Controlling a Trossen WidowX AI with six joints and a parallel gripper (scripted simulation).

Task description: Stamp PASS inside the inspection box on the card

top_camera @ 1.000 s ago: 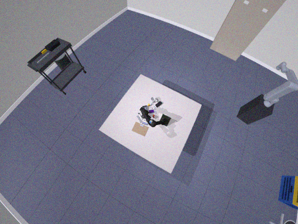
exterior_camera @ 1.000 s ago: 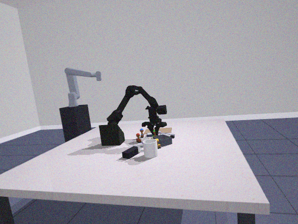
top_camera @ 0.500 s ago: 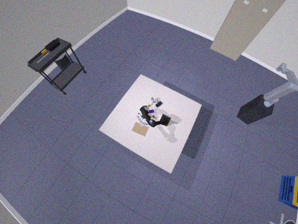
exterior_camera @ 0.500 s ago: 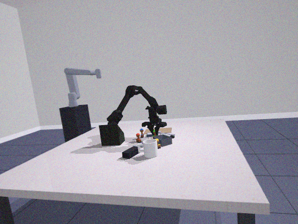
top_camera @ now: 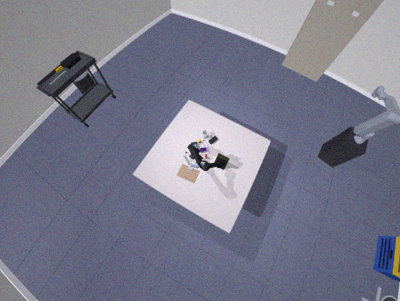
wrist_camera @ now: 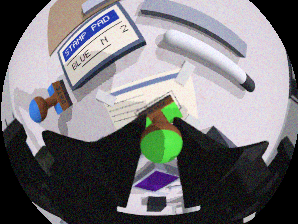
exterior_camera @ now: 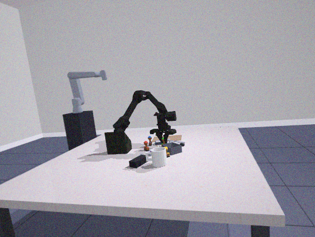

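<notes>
Right now the cream card is 3 cm below my gripper tip and 1 cm behind it. The rest, counted from my gripper tip: red-knobbed stamp 10 cm behind, 8 cm to the right; then grey bar 10 cm to the left, 6 cm ahead, 2 cm below; then marker 9 cm ahead, 4 cm to the left, 2 cm below.
</notes>
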